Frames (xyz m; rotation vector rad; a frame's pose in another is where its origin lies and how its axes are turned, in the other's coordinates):
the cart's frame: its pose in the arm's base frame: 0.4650 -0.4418 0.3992 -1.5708 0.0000 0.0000
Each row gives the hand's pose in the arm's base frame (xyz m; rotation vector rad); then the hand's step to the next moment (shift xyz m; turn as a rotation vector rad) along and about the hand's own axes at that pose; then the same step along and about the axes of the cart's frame.
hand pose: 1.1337 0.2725 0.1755 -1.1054 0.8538 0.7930
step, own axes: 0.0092 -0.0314 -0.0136 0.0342 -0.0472 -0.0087
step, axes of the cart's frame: 0.0291 -0.0020 -0.0201 0.0552 0.0125 -0.0166
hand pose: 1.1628 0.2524 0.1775 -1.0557 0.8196 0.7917
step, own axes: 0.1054 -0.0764 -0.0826 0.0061 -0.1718 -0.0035
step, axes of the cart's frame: 0.1001 0.0823 -0.0836 0.1503 -0.0651 -0.0523
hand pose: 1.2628 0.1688 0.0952 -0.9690 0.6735 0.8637
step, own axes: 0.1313 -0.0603 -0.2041 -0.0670 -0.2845 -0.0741
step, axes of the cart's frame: 0.0952 0.1664 -0.1605 0.2029 -0.1414 -0.1725
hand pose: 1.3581 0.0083 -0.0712 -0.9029 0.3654 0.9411
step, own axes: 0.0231 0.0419 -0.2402 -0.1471 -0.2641 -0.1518
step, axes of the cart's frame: 0.0028 0.1782 -0.1679 0.1488 -0.1352 -0.2720
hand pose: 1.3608 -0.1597 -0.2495 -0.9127 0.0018 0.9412
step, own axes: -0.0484 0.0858 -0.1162 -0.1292 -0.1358 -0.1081
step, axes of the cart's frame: -0.0464 0.1140 -0.0898 0.0546 -0.0703 -0.1972
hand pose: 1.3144 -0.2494 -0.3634 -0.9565 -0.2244 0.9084
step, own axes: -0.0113 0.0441 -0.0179 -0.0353 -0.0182 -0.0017
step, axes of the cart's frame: -0.0225 0.0426 -0.0083 -0.0108 -0.0207 -0.0322
